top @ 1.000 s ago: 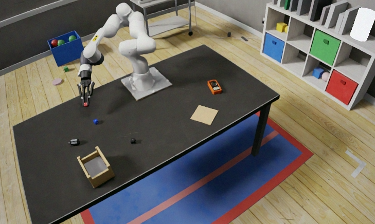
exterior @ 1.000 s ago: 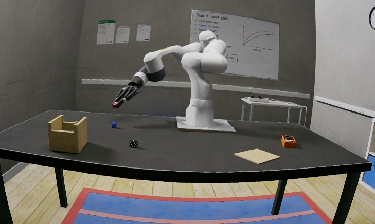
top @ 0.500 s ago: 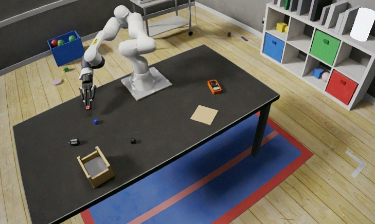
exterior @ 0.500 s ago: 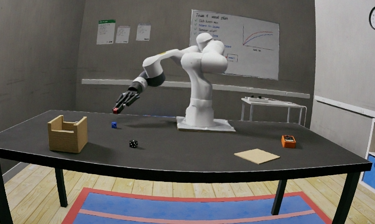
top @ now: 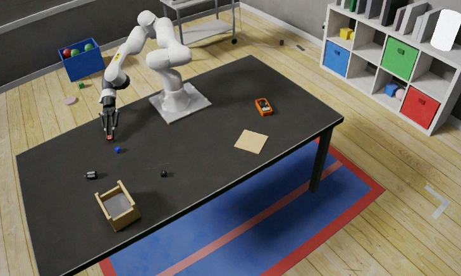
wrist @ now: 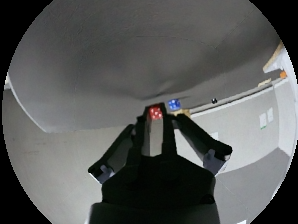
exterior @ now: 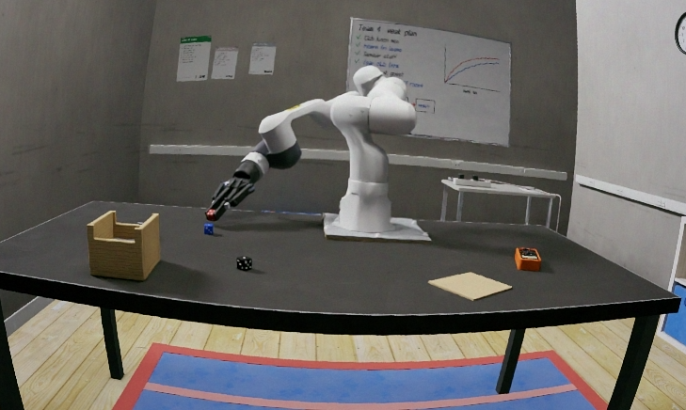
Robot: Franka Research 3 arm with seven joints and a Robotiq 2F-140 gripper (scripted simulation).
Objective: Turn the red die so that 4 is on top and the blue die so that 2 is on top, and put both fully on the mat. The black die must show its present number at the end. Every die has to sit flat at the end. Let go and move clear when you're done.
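Right now the red die is 2 cm ahead of my hand, 1 cm to the right of it and 1 cm below it. From my hand the other things lie so: dark object: 21 cm ahead, 19 cm to the right, 3 cm below; black die: 42 cm ahead, 15 cm to the left, 3 cm below; blue die: 12 cm ahead, 3 cm below.
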